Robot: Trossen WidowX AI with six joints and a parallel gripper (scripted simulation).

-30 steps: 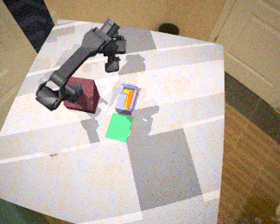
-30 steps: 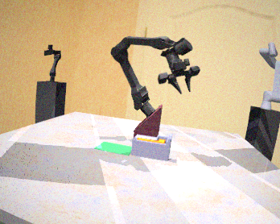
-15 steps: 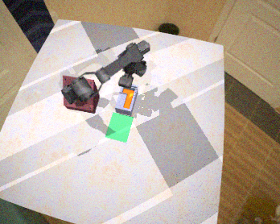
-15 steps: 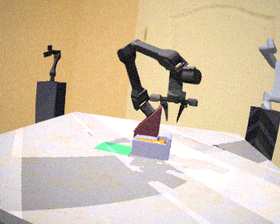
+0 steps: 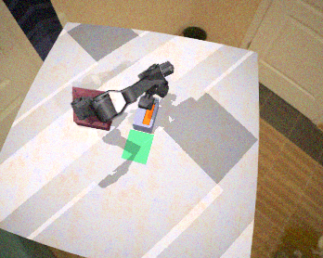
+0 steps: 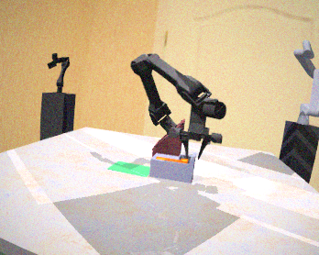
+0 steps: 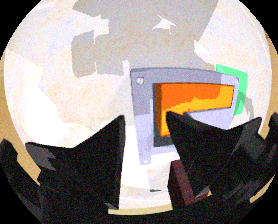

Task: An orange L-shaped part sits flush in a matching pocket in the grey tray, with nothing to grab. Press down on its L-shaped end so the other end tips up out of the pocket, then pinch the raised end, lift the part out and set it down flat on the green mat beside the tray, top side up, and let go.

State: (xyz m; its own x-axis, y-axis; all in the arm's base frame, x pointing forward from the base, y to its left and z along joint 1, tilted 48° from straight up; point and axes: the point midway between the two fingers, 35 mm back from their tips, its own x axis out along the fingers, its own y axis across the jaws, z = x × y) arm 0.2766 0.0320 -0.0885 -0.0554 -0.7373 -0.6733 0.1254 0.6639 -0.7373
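Now: gripper tip 10 mm past the orange L-shaped part, 60 mm to the left of it and 30 mm above it. Round my gripper tip: green mat 30 mm behind, 220 mm to the right, 90 mm below.
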